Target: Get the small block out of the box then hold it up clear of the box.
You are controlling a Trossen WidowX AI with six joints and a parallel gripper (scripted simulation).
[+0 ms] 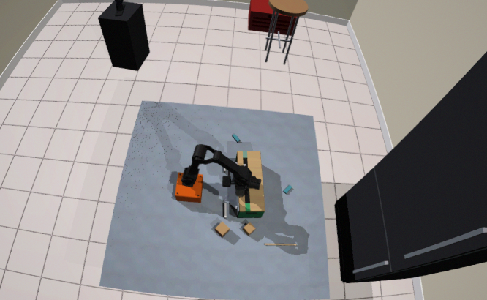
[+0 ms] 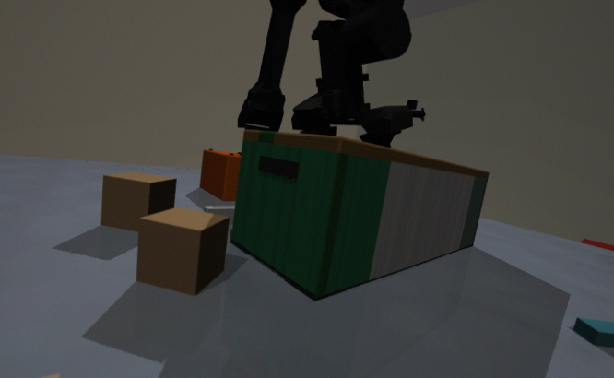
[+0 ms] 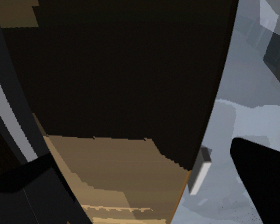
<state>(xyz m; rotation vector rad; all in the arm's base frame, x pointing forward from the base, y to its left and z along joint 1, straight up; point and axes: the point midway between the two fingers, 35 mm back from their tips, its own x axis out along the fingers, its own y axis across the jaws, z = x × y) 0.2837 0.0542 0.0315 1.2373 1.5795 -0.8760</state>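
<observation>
The yellow-green block lies 4 cm ahead of my gripper tip and 3 cm to the left of it. The rest, counted from my gripper tip: long box (3 cm below, 3 cm ahead, 1 cm to the left); then thin wooden stick (33 cm ahead, 29 cm to the right, 9 cm below).
</observation>
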